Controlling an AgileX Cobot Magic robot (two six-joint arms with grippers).
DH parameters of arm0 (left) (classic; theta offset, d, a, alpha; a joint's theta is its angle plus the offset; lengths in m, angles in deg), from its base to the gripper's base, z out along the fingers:
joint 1: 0 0.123 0 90
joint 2: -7.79 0 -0.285 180
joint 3: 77.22 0 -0.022 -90
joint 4: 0 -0.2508 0 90
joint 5: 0 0 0.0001 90
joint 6: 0 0.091 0 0
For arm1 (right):
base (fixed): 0 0 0 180
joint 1: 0 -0.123 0 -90
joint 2: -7.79 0 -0.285 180
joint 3: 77.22 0 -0.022 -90
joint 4: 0 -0.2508 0 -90
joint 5: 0 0 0.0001 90
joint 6: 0 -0.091 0 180
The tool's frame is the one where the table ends.
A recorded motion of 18 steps. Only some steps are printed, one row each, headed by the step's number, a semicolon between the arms.
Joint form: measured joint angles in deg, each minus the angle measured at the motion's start. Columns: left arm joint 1, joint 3, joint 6, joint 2, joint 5, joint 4; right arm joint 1, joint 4, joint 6, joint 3, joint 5, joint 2.
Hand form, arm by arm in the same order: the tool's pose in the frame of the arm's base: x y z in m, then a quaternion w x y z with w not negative. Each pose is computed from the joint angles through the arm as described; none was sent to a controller.
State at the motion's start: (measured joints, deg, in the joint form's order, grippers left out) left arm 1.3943 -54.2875 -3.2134 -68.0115 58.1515 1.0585; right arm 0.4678 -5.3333 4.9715 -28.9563 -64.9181 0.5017
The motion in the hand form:
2: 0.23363 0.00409 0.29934 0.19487 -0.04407 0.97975 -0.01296; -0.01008 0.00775 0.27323 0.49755 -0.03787 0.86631 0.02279
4: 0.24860 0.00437 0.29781 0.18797 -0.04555 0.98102 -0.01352; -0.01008 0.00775 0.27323 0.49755 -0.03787 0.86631 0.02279
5: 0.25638 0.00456 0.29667 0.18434 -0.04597 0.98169 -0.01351; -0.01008 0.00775 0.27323 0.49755 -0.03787 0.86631 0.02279
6: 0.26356 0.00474 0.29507 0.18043 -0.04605 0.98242 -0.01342; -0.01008 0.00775 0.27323 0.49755 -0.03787 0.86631 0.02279
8: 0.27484 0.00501 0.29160 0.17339 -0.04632 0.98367 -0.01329; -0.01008 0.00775 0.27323 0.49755 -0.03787 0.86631 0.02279
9: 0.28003 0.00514 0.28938 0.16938 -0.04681 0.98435 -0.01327; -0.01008 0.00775 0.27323 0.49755 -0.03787 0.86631 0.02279
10: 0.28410 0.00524 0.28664 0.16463 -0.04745 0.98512 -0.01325; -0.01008 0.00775 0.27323 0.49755 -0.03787 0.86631 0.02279
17: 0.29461 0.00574 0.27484 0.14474 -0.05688 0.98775 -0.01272; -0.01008 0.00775 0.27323 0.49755 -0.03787 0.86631 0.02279
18: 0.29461 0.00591 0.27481 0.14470 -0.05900 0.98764 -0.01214; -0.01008 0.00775 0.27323 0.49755 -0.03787 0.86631 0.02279
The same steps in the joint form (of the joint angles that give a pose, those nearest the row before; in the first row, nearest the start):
2: 0.00 -2.89 -0.11 -3.67 -0.17 0.13; 0.00 0.00 0.00 0.00 0.00 0.00
4: 0.00 -5.42 -0.25 -7.02 -0.19 0.19; 0.00 0.00 0.00 0.00 0.00 0.00
5: 0.00 -6.73 -0.29 -8.76 -0.19 0.19; 0.00 0.00 0.00 0.00 0.00 0.00
6: 0.00 -7.90 -0.29 -10.39 -0.19 0.19; 0.00 0.00 0.00 0.00 0.00 0.00
8: 0.00 -9.68 -0.31 -12.99 -0.19 0.19; 0.00 0.00 0.00 0.00 0.00 0.00
9: 0.00 -10.45 -0.36 -14.22 -0.19 0.19; 0.00 0.00 0.00 0.00 0.00 0.00
10: 0.00 -10.95 -0.42 -15.27 -0.19 0.19; 0.00 0.00 0.00 0.00 0.00 0.00
17: 0.00 -11.79 -1.56 -18.42 -0.19 0.00; 0.00 0.00 0.00 0.00 0.00 0.00
18: 0.00 -11.79 -1.85 -18.42 -0.19 -0.12; 0.00 0.00 0.00 0.00 0.00 0.00

